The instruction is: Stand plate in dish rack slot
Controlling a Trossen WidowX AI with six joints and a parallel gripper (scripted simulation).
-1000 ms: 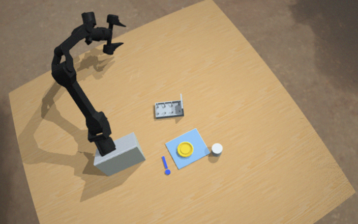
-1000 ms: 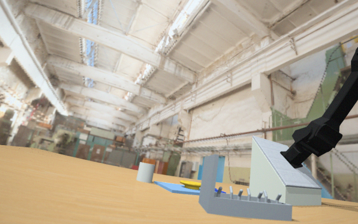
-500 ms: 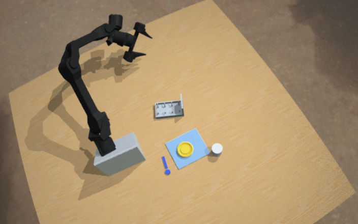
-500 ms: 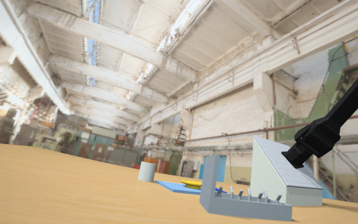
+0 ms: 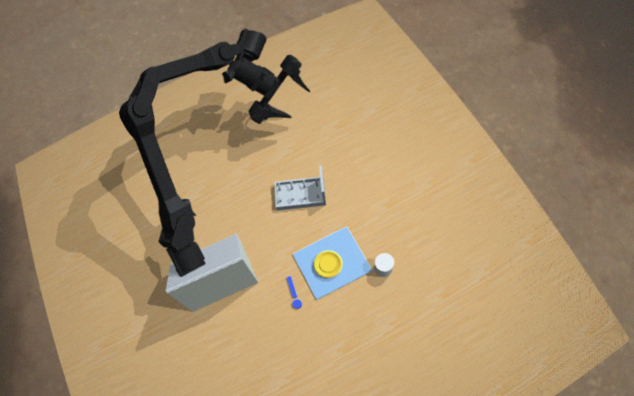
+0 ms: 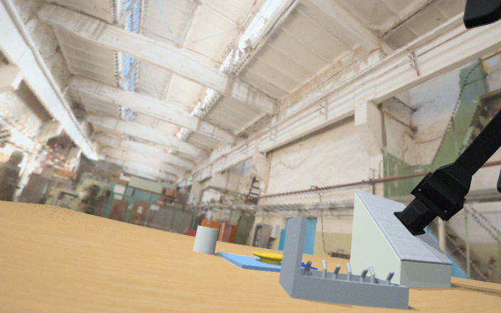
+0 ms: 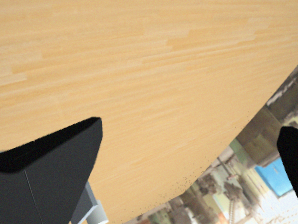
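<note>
Now: the yellow plate 37 cm to the right of my gripper tip, 17 cm behind it and 10 cm below it. The rest, counted from my gripper tip: grey dish rack: 17 cm to the right, 12 cm behind, 9 cm below; then white cup: 45 cm to the right, 9 cm below, 7 cm behind.
</note>
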